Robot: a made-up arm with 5 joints. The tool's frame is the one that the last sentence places.
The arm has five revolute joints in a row. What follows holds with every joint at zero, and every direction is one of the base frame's. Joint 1 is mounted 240.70 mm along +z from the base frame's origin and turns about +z. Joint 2 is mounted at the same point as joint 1 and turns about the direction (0, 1, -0.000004). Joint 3 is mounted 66.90 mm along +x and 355.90 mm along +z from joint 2 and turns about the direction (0, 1, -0.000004). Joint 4 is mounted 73.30 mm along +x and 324.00 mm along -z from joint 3 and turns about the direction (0, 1, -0.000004). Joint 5 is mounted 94.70 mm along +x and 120.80 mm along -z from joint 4 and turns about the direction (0, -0.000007, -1). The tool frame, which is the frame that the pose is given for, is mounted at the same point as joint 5; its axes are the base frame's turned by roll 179.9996, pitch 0.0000 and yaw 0.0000 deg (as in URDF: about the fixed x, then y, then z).
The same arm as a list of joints. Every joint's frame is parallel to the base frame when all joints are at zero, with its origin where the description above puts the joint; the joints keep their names.
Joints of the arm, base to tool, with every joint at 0 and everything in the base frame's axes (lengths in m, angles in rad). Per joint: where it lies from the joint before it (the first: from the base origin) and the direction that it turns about. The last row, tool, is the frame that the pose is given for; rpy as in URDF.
joint 1: offset 0.0000 0.0000 0.2407 axis 0 0 1
joint 2: offset 0.0000 0.0000 0.0000 axis 0 1 0
joint 3: offset 0.0669 0.0000 0.3559 axis 0 1 0
joint 4: offset 0.0733 0.0000 -0.3240 axis 0 1 0
joint 5: offset 0.0947 0.0000 -0.1208 axis 0 0 -1
tool: offset 0.0000 0.0000 0.0000 rpy 3.1416 0.0000 0.0000

